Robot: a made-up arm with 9 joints. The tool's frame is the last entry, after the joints. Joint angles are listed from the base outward. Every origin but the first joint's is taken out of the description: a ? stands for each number. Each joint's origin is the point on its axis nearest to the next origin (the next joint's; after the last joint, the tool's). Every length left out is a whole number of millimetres.
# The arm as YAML. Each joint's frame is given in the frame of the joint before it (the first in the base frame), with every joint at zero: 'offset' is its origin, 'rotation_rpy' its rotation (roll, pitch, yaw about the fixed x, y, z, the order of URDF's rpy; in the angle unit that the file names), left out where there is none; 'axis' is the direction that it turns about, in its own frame. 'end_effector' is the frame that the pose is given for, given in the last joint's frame.
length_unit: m
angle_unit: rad
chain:
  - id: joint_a
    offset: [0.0, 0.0, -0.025]
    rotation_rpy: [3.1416, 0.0, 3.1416]
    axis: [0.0, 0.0, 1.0]
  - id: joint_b
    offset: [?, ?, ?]
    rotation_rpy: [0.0, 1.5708, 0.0]
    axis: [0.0, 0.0, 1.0]
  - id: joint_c
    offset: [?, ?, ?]
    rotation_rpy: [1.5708, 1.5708, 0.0]
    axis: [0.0, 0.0, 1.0]
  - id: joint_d
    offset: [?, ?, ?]
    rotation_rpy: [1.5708, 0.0, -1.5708]
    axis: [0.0, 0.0, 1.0]
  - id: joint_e
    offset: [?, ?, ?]
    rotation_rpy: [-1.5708, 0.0, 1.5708]
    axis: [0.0, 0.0, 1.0]
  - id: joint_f
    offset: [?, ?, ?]
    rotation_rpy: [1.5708, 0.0, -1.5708]
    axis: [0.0, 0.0, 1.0]
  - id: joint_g
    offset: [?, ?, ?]
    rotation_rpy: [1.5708, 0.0, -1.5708]
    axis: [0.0, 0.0, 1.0]
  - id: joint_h
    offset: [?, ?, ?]
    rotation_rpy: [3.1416, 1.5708, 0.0]
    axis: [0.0, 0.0, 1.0]
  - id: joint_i
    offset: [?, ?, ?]
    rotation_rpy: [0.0, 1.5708, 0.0]
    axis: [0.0, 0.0, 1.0]
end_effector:
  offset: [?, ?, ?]
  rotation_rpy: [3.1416, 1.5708, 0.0]
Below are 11 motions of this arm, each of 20 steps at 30 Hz.
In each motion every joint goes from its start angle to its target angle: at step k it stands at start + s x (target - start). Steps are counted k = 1, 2, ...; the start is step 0. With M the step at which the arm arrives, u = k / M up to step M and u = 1 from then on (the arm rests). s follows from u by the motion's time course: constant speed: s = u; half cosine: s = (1 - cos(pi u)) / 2; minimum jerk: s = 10 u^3 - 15 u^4 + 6 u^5.
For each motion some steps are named. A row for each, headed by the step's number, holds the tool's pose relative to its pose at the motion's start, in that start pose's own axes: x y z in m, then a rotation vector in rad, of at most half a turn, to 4 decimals.
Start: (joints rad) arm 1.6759 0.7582 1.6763 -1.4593 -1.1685 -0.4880 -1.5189 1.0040 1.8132
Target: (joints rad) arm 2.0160 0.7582 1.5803 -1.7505 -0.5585 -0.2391 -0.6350 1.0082 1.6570
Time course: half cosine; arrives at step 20
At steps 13, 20:
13: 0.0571 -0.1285 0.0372 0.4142 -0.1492 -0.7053
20: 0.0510 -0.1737 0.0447 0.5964 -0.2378 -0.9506

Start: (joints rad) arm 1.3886 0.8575 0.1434 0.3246 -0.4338 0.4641 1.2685 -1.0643 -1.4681
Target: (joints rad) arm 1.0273 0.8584 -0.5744 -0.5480 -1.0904 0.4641 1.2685 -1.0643 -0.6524
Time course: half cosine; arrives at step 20
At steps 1, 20:
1: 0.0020 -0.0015 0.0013 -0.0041 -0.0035 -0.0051
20: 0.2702 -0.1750 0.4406 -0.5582 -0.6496 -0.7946

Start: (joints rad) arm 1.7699 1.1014 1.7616 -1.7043 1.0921 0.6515 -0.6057 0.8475 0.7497
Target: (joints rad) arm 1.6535 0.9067 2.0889 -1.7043 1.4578 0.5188 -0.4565 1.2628 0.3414
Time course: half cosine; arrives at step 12
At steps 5, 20:
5: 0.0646 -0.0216 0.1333 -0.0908 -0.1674 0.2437
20: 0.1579 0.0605 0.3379 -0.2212 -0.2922 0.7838

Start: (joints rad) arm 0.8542 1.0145 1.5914 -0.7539 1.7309 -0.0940 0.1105 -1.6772 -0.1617
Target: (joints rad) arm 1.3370 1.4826 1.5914 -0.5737 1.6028 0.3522 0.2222 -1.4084 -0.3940
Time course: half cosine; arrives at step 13
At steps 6, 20:
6: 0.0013 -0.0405 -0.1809 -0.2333 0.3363 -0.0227
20: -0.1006 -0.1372 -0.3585 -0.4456 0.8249 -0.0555

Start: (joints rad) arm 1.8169 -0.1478 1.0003 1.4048 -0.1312 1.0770 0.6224 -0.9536 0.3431
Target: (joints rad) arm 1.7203 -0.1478 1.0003 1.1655 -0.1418 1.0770 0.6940 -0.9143 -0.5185
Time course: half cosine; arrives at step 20
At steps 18, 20:
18: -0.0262 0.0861 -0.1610 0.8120 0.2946 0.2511
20: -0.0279 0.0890 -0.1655 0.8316 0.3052 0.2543

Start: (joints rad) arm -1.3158 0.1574 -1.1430 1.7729 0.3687 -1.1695 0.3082 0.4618 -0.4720
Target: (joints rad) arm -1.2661 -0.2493 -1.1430 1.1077 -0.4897 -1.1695 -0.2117 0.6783 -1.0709
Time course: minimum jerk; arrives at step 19
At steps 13, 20:
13: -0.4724 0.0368 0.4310 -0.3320 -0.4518 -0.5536
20: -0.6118 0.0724 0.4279 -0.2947 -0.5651 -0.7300

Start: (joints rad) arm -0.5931 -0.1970 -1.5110 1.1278 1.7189 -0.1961 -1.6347 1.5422 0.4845
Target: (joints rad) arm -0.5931 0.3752 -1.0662 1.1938 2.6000 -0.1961 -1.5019 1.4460 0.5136
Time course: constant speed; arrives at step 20
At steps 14, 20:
14: -0.0095 0.0161 0.1009 -0.1136 -0.3210 -0.2342
20: -0.0362 0.0188 0.1418 -0.1537 -0.4680 -0.3614

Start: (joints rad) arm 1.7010 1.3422 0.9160 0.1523 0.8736 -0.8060 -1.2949 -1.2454 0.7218
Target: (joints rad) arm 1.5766 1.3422 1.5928 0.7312 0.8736 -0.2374 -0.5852 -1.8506 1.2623
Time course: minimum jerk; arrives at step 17
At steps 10, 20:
10: -0.0091 0.0928 0.1426 -0.3398 -0.0685 -0.1269
20: 0.0338 0.1339 0.1336 -0.6765 -0.0038 -0.3047

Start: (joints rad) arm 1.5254 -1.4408 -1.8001 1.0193 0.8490 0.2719 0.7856 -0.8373 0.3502
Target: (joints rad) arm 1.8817 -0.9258 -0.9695 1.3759 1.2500 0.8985 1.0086 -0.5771 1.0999
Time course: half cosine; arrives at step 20
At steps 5, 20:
5: 0.0332 -0.0907 0.0053 -0.0658 0.0580 -0.1127
20: 0.0103 -0.5495 -0.3025 -0.1557 0.8658 -0.4381

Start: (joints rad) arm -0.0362 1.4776 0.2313 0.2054 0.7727 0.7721 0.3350 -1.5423 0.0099
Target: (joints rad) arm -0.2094 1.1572 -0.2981 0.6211 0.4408 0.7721 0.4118 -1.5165 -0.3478
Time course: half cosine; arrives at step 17
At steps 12, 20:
12: 0.0410 0.0019 -0.1487 0.0722 0.2170 -0.1287
20: 0.0353 0.0005 -0.1719 0.0958 0.2292 -0.1531

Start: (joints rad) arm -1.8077 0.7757 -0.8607 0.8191 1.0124 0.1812 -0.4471 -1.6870 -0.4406
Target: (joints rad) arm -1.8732 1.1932 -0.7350 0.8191 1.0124 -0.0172 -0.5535 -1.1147 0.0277
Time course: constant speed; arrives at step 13
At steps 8, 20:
8: 0.0950 -0.0016 -0.0655 -0.4474 -0.0277 0.2235
20: 0.1401 -0.0089 -0.1065 -0.7465 -0.0648 0.3662

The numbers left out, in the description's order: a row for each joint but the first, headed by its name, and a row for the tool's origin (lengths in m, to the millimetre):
joint_b: 0.095 -0.11 0.0
joint_c: -0.021 0.11 0.0
joint_d: 0.131 -0.08 0.0
joint_e: 0.0 0.137 0.0
joint_f: -0.021 0.249 0.0
joint_g: -0.295 0.056 0.0
joint_h: 0.106 -0.12 0.0
joint_i: -0.133 -0.002 0.0
tool: -0.11 0.069 0.0

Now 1 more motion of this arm.
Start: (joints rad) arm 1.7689 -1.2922 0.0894 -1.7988 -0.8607 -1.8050 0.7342 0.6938 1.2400
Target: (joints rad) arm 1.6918 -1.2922 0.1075 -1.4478 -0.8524 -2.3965 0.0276 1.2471 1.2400
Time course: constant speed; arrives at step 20
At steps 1, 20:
1: 0.0059 -0.0028 0.0127 -0.0423 -0.0597 0.0251
20: -0.0103 -0.0216 0.1906 -0.9399 -0.9715 0.4229

